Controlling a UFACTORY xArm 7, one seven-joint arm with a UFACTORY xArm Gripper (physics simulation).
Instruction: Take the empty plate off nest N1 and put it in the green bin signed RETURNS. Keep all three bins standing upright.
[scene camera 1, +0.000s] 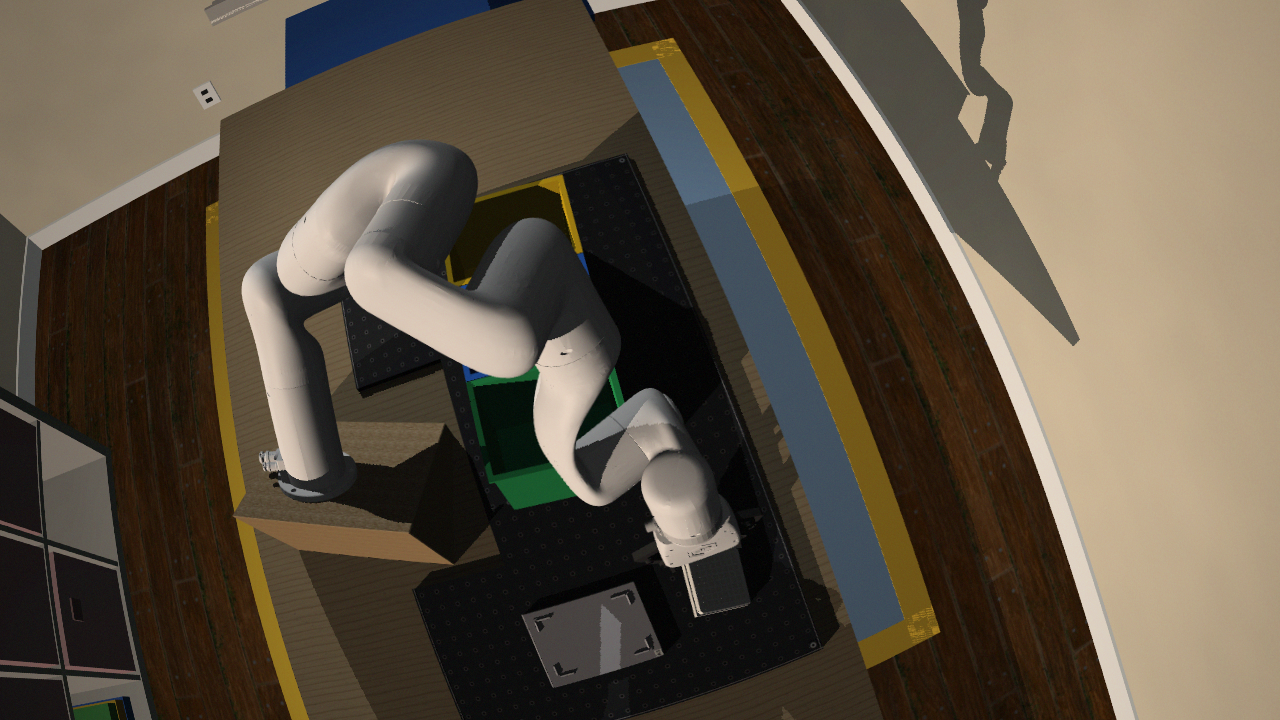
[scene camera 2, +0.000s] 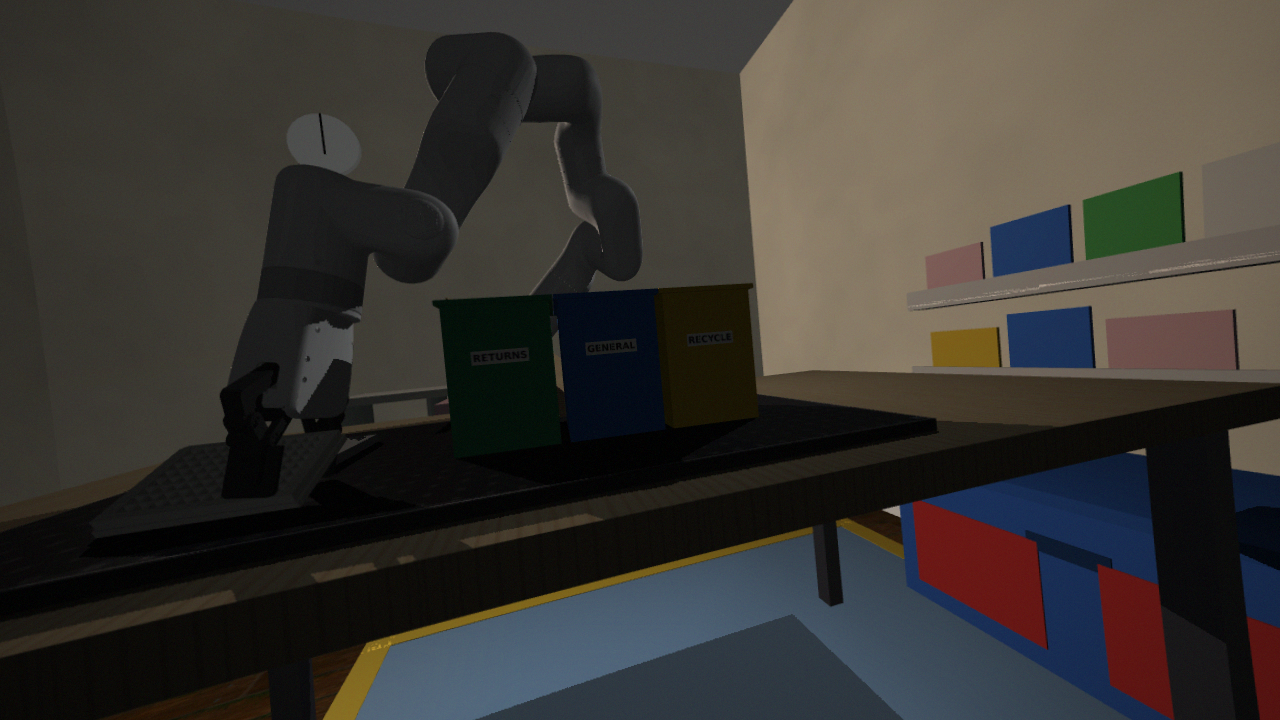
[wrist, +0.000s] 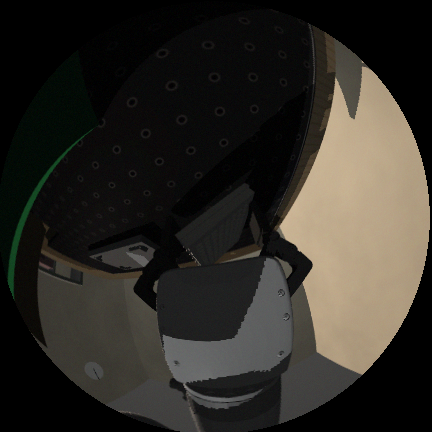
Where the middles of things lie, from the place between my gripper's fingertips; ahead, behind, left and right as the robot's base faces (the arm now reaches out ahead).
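I find the gridded plate (wrist: 206, 238) 20 mm above my hand, 10 mm ahead of it and 30 mm to the right of it; going by their middles, the plate is the nearest to my hand of the things named here. Counted from my hand, the green returns bin (scene camera 2: 498, 351) is 80 mm above, 160 mm to the left and 170 mm behind, while the blue general bin (scene camera 2: 608, 340) is 80 mm above, 190 mm behind and 290 mm to the left. Going by their middles, the blue general bin is the farthest from my hand of the things named here. As for the grey nest (scene camera 1: 593, 635), it is 110 mm to the right of my hand and 160 mm behind it.
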